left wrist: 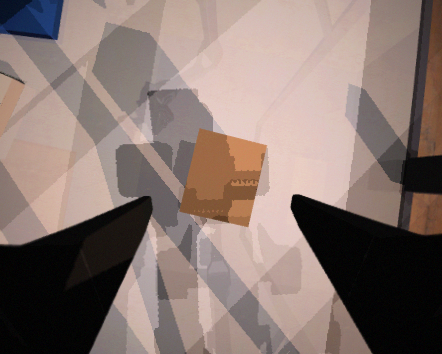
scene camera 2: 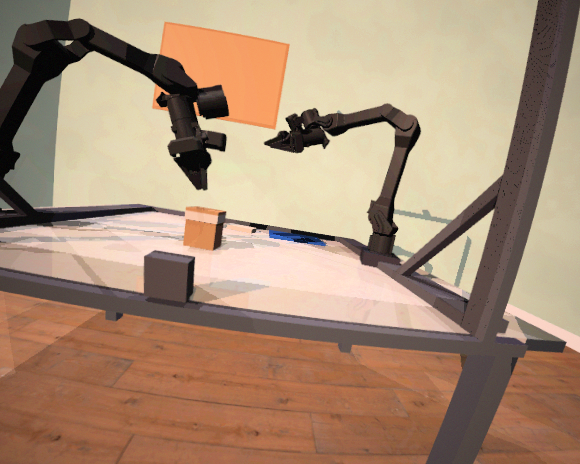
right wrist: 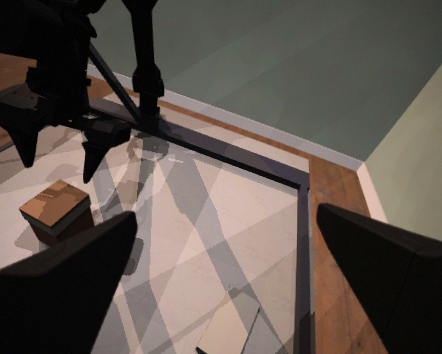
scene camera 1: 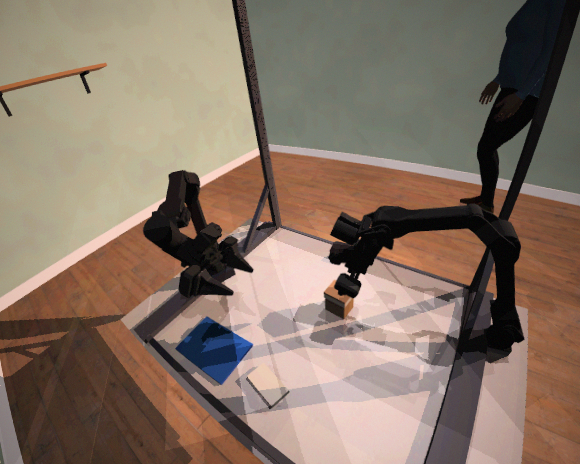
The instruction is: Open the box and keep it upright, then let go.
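Seen in the pictures: left gripper, between the fingertips: (left wrist: 223, 201) (scene camera 2: 202, 190) (right wrist: 57, 175); right gripper, between the fingertips: (scene camera 2: 266, 144) (right wrist: 227, 216) (scene camera 1: 243, 281); left arm's base, origin of its link: (right wrist: 148, 109) (scene camera 1: 498, 340); right arm's base, origin of its link: (scene camera 2: 379, 252) (scene camera 1: 217, 267).
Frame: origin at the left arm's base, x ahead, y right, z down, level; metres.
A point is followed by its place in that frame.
Observation:
The brown box (scene camera 1: 335, 307) (scene camera 2: 202, 235) (left wrist: 212, 170) (right wrist: 57, 204) stands upright on the table, its lid down, with a pale band just under the lid. My left gripper (scene camera 1: 348, 287) @(x 0.465, y -0.020, z -0.113 m) (scene camera 2: 201, 187) @(x 0.465, y -0.020, z -0.113 m) (left wrist: 223, 201) @(x 0.465, y -0.020, z -0.113 m) (right wrist: 57, 175) @(x 0.465, y -0.020, z -0.113 m) is open and points down above the box, with a gap between fingertips and lid in scene camera 2. In the left wrist view the box top lies between and ahead of the fingertips, turned slightly. My right gripper (scene camera 1: 242, 282) @(x 0.619, y -0.249, z -0.298 m) (scene camera 2: 266, 144) @(x 0.619, y -0.249, z -0.298 m) (right wrist: 227, 216) @(x 0.619, y -0.249, z -0.298 m) is open and empty, raised above the table and away from the box.
A blue square (scene camera 1: 215, 357) @(x 0.761, y -0.330, z 0.012 m) (scene camera 2: 295, 237) @(x 0.786, y -0.278, z 0.012 m) (left wrist: 30, 17) @(x 0.705, y -0.272, z 0.012 m) and a cream slab (scene camera 1: 267, 385) @(x 0.572, y -0.338, z 0.005 m) (right wrist: 227, 325) @(x 0.580, y -0.327, z 0.005 m) lie on the table. A dark block (scene camera 2: 167, 277) @(x 0.482, y 0.288, z -0.014 m) stands at the near table edge in scene camera 2. Frame posts (scene camera 1: 255, 100) @(x 0.897, y 0.328, z -0.565 m) (scene camera 2: 520, 150) @(x 0.896, y 0.336, z -0.243 m) rise at the table's edges. A person (scene camera 1: 532, 60) stands beyond.

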